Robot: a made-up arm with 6 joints.
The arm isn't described. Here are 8 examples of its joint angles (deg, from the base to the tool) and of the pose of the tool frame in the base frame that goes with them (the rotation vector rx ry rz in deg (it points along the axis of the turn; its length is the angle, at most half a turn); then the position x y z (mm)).
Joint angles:
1: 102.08 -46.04 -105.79 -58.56 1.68 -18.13
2: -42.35 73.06 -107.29 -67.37 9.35 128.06
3: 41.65 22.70 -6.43 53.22 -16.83 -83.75
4: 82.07 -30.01 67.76 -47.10 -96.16 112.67
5: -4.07 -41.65 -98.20 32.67 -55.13 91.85
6: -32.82 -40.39 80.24 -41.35 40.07 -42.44
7: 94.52 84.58 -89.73 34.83 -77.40 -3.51
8: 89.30 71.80 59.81 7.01 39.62 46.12
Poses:
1: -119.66 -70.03 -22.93 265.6 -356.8 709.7
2: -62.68 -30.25 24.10 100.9 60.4 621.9
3: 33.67 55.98 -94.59 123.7 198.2 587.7
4: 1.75 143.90 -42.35 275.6 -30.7 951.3
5: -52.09 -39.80 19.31 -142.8 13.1 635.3
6: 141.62 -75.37 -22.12 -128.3 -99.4 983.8
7: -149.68 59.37 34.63 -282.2 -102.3 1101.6
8: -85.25 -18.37 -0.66 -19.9 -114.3 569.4
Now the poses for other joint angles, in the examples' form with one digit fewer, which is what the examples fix.
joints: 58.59 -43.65 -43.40 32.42 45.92 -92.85
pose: 137.6 93.3 19.4 116 -29 996
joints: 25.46 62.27 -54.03 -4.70 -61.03 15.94
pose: -81.2 81.1 -43.4 -188 259 627
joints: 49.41 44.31 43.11 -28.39 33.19 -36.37
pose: 42.4 11.5 -32.2 76 281 835
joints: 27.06 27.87 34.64 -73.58 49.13 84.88
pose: 3.1 -63.5 -80.5 186 76 908
